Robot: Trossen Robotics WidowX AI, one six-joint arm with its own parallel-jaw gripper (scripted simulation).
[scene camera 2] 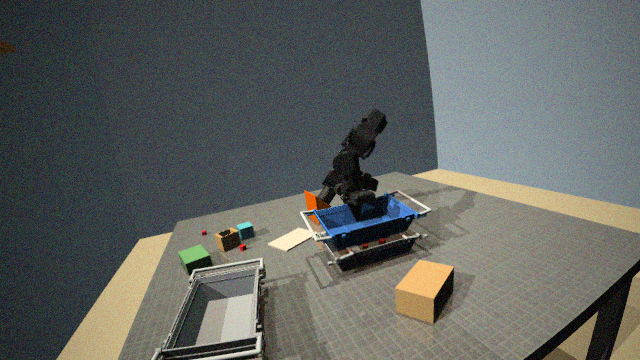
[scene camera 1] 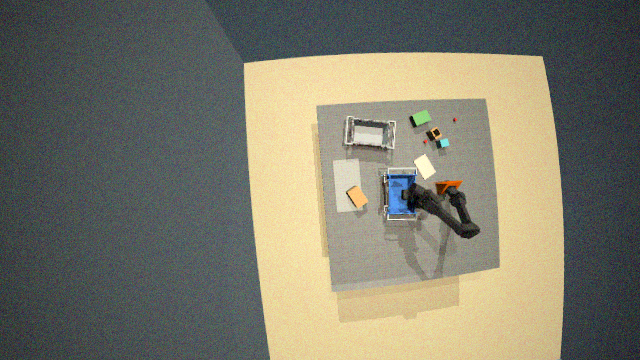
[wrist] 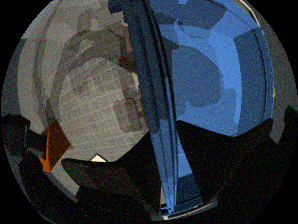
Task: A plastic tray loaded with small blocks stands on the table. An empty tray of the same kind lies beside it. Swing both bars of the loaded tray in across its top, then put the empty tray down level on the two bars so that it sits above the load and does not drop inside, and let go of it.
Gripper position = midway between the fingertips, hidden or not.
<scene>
In view: my gripper (scene camera 2: 356,219) and a blue tray (scene camera 2: 386,216).
The blue tray also shows in scene camera 1 (scene camera 1: 397,182) and in the wrist view (wrist: 213,71). My gripper is seen too in the wrist view (wrist: 168,127).
</scene>
